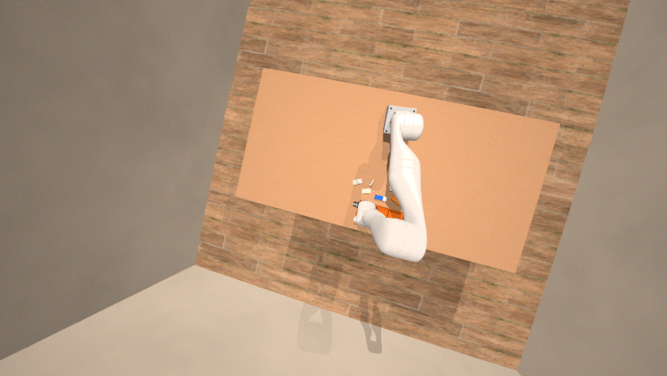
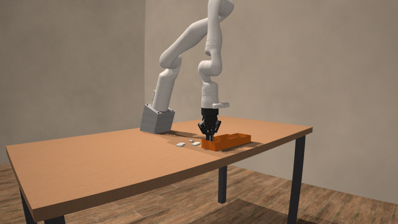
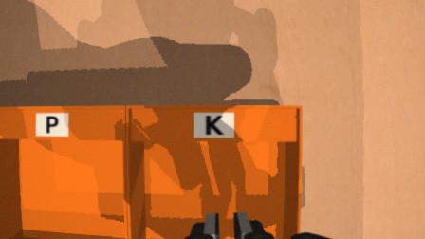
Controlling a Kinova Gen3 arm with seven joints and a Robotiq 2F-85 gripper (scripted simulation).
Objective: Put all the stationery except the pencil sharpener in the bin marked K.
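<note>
Right now my hand is 80 mm to the right of the tray, 50 mm short of it and 20 mm above it. Also, from my hand: pencil sharpener: 140 mm to the left, 100 mm behind, 30 mm below; blue eraser: 90 mm to the left, 40 mm behind, 30 mm below; small bolt: 120 mm behind, 30 mm to the left, 30 mm below.
</note>
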